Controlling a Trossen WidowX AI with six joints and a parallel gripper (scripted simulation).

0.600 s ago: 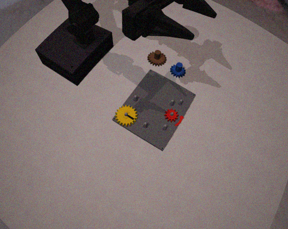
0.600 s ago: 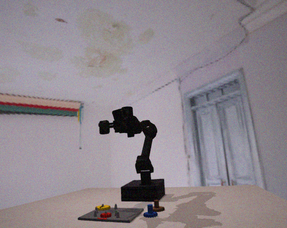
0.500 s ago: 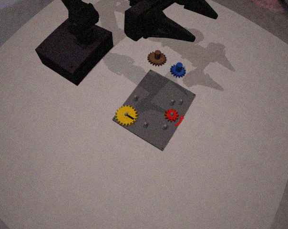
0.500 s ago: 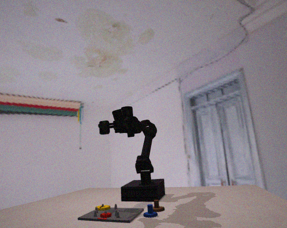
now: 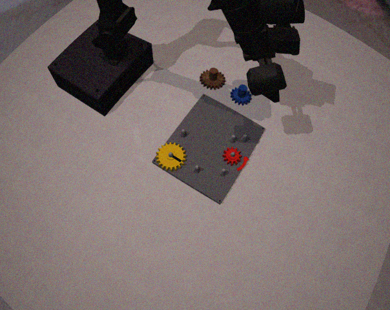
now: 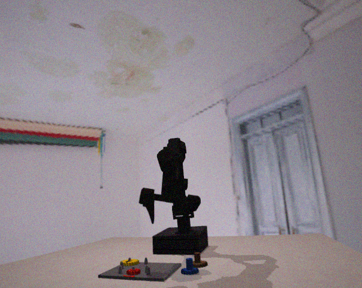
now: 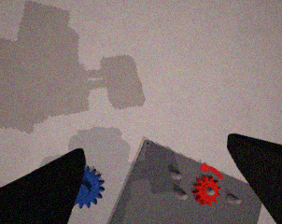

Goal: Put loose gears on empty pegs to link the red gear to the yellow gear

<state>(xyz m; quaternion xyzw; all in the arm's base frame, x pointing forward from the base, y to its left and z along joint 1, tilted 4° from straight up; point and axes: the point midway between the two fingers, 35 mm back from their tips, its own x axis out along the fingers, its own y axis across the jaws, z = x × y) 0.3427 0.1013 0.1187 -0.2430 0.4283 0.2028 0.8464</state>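
Now: the blue gear 13 cm below my gripper tip, 7 cm behind it and 3 cm to the left of it. Also, from my gripper tip: brown gear: 16 cm behind, 13 cm below, 3 cm to the left; then red arrow: 14 cm below, 12 cm to the right, 3 cm ahead; then red gear: 13 cm below, 12 cm to the right.
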